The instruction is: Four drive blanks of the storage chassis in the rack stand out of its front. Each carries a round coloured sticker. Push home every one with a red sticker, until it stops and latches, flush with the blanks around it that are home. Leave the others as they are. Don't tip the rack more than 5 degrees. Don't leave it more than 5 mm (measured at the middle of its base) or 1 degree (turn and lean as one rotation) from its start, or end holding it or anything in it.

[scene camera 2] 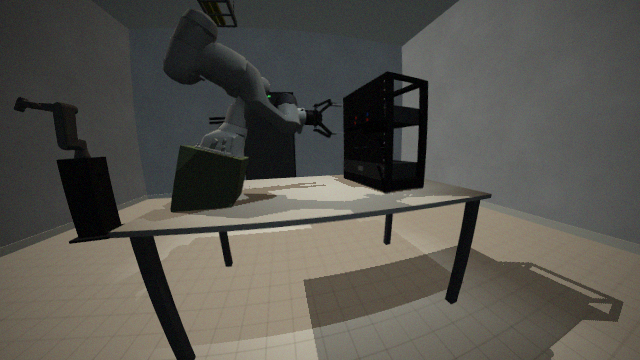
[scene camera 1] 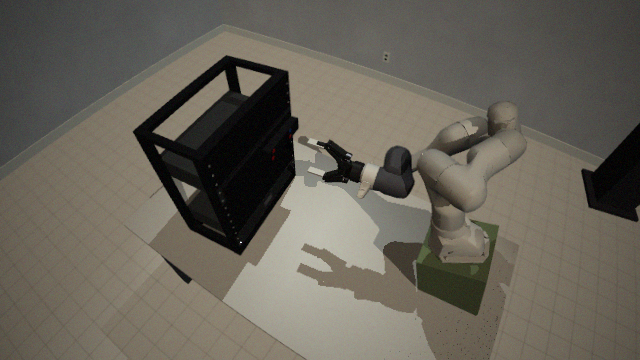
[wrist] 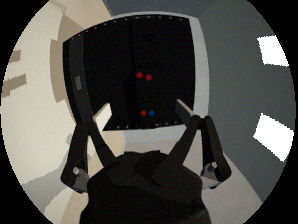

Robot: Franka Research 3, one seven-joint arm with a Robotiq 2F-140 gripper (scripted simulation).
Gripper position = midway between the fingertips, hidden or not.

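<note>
My gripper (scene camera 1: pixel 308 155) is visible, and the wrist view likewise shows the gripper (wrist: pixel 142 107).
</note>
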